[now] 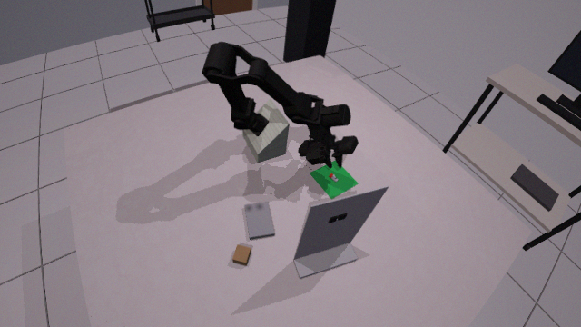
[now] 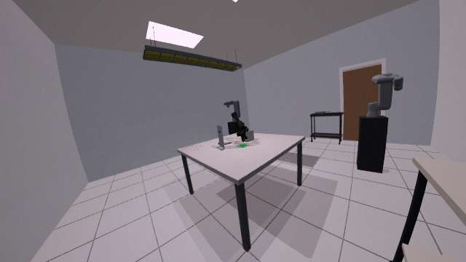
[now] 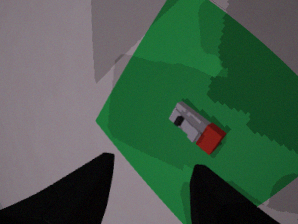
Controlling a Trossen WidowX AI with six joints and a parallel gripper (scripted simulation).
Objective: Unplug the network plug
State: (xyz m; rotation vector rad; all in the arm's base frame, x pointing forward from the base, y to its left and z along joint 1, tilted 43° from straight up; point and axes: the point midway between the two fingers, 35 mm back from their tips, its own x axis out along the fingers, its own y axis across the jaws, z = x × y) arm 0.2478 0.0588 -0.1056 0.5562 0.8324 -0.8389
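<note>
Right now the green marked square is 5 cm below my gripper tip and 1 cm ahead of it. From my gripper tip the other things lie so: grey upright panel: 21 cm to the right, 18 cm ahead, 8 cm above; then small brown block: 39 cm to the right, 7 cm ahead, 4 cm below; then flat grey plate: 29 cm to the right, 4 cm below.
</note>
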